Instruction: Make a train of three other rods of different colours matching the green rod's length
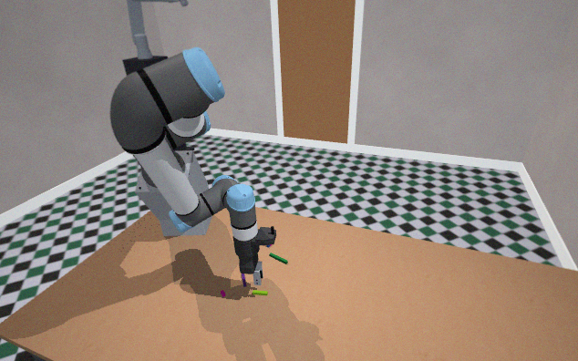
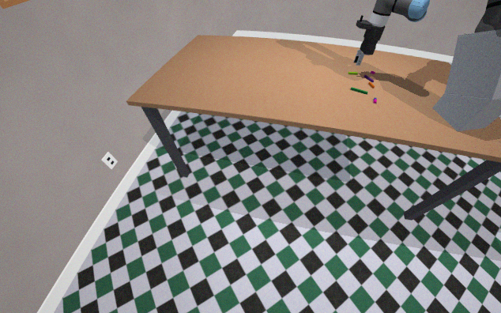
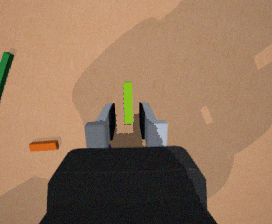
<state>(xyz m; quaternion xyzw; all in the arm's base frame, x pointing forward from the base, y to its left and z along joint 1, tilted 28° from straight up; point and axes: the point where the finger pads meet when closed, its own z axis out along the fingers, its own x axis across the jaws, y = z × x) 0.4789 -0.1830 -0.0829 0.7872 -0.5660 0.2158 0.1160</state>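
The lime rod is 7 cm below my hand. Also, from my hand: purple rod 8 cm behind, 3 cm to the left, 7 cm below; green rod 1 cm behind, 17 cm to the left, 7 cm below; orange rod 8 cm behind, 10 cm to the left, 7 cm below.
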